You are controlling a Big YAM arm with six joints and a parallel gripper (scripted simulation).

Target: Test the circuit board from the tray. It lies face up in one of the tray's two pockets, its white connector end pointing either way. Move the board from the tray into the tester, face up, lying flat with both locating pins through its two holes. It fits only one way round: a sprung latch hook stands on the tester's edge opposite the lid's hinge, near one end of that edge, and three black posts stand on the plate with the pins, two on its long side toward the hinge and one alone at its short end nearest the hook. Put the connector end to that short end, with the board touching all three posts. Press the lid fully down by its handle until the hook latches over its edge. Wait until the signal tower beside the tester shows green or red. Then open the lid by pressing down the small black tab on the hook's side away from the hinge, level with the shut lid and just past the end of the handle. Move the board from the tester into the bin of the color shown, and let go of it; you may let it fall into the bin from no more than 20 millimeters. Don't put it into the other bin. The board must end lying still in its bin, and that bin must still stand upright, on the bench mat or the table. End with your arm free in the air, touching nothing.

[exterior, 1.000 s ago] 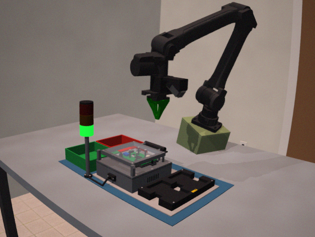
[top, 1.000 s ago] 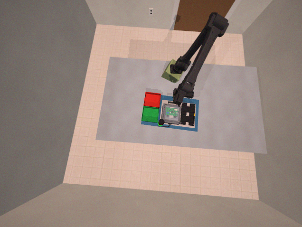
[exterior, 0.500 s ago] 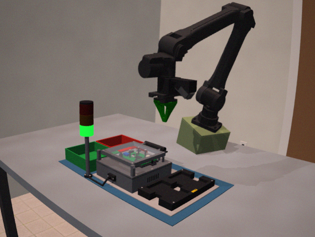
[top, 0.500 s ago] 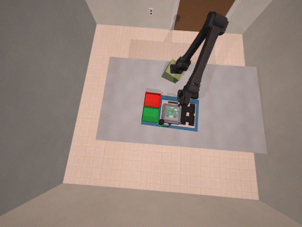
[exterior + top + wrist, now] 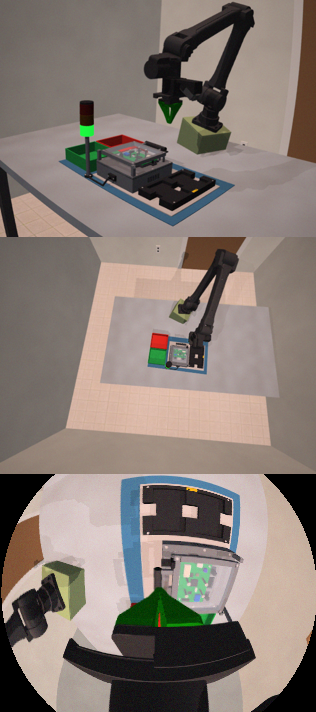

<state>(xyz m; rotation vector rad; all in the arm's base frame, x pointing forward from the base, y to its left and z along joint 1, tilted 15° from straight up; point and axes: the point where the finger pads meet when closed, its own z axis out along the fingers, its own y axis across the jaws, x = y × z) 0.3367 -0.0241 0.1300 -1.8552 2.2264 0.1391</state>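
Now: hand 2 cm short of the latch hook and 11 cm above it. Also, from my hand: tester plate: 7 cm ahead, 7 cm to the right, 13 cm below; then red bin: 7 cm behind, 25 cm to the right, 18 cm below; then clear lid: 7 cm ahead, 7 cm to the right, 11 cm below.
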